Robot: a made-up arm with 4 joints.
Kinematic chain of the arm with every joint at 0, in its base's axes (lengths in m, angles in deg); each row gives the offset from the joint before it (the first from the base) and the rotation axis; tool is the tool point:
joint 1: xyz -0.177 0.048 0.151 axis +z
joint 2: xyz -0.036 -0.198 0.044 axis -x
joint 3: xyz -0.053 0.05 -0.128 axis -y
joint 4: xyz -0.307 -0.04 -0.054 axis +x
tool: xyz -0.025 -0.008 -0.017
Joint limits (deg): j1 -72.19..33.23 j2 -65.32..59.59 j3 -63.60..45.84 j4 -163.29..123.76
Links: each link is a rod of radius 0.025 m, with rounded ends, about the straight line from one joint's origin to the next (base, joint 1, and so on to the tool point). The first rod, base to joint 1, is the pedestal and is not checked.
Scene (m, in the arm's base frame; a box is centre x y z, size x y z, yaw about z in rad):
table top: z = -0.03
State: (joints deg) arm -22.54 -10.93 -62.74 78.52
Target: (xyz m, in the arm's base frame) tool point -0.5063 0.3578 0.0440
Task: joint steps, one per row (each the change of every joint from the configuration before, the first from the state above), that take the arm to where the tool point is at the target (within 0.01 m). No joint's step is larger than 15 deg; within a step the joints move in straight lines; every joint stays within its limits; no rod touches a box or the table.
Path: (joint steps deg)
1: -10.04 0.61 14.08 -0.67
2: -10.05 0.60 14.08 -0.68
3: -10.04 0.61 14.07 -0.67
4: -10.04 0.61 14.08 -0.68

